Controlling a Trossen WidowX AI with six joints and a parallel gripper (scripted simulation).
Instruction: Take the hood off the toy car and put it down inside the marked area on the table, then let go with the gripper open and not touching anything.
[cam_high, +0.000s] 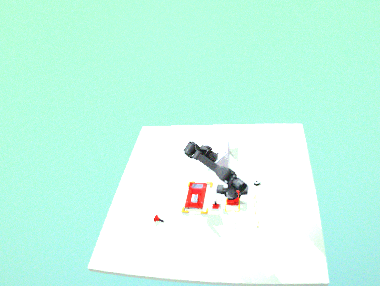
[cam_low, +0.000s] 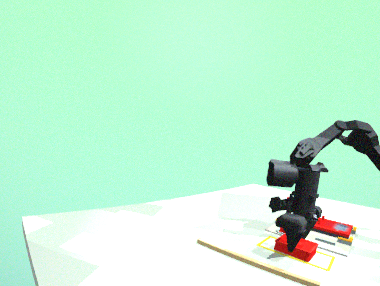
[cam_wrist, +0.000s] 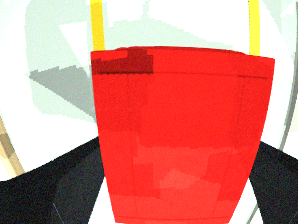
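My gripper tip is 10 mm below the red hood. From my gripper tip the other things lie so: grey wheel: 140 mm behind, 140 mm to the left; thin wooden stick: 50 mm ahead, 140 mm to the left, 10 mm below.
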